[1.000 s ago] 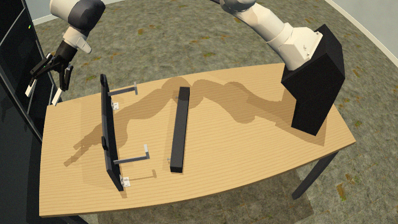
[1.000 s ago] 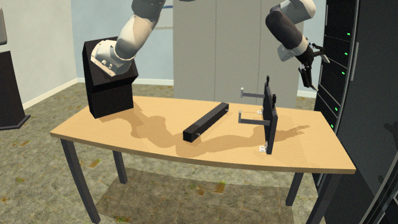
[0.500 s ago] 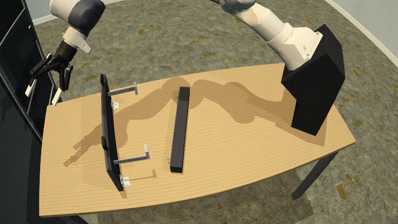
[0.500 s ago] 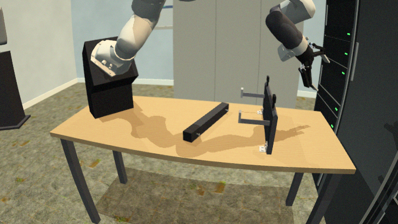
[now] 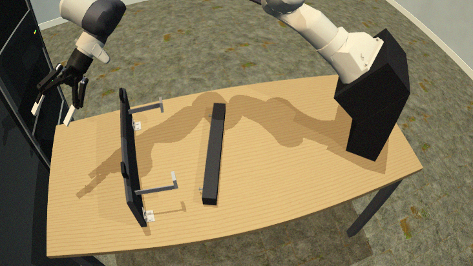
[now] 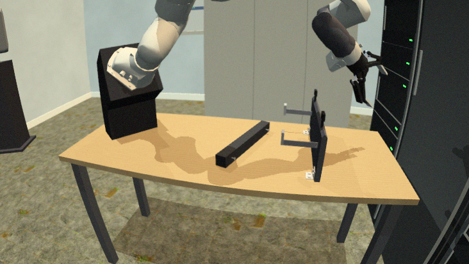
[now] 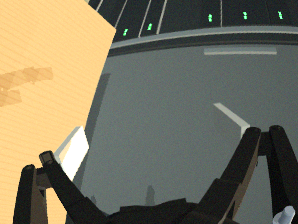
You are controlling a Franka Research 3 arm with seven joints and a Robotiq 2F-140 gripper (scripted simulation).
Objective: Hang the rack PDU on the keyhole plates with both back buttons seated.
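Now: the rack PDU 430 mm behind my hand, 280 mm below it and 230 mm to the left of it. The rest, counted from my hand: dark upright panel: 220 mm below, 190 mm behind, 120 mm to the left.
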